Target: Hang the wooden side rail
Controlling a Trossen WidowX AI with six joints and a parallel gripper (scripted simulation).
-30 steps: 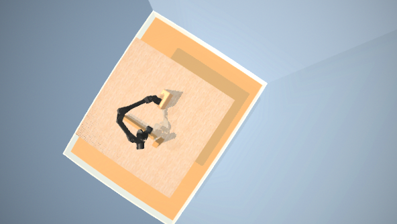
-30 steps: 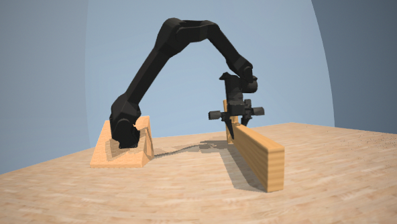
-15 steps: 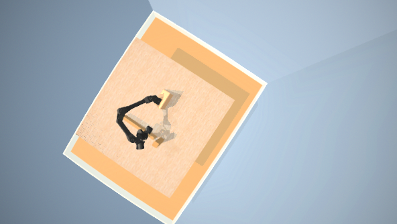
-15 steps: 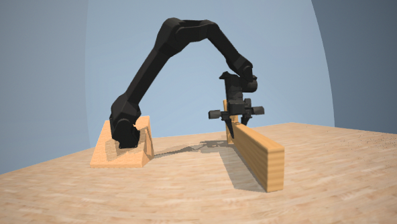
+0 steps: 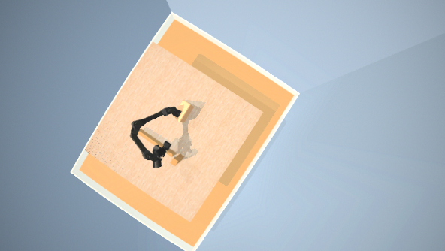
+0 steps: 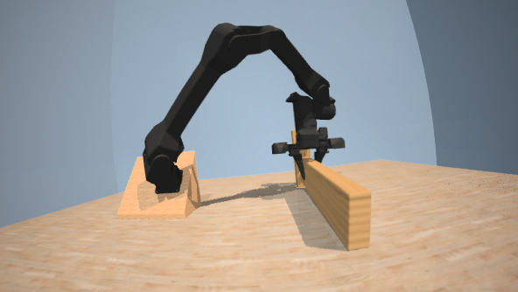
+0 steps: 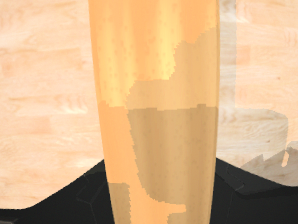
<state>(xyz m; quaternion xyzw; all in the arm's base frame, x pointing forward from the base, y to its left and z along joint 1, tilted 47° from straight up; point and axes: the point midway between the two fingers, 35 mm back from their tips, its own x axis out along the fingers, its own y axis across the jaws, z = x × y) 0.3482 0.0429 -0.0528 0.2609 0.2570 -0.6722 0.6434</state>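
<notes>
Right now the headboard post is 140 mm to the left of my gripper tip, 50 mm above it and 10 mm ahead of it.
</notes>
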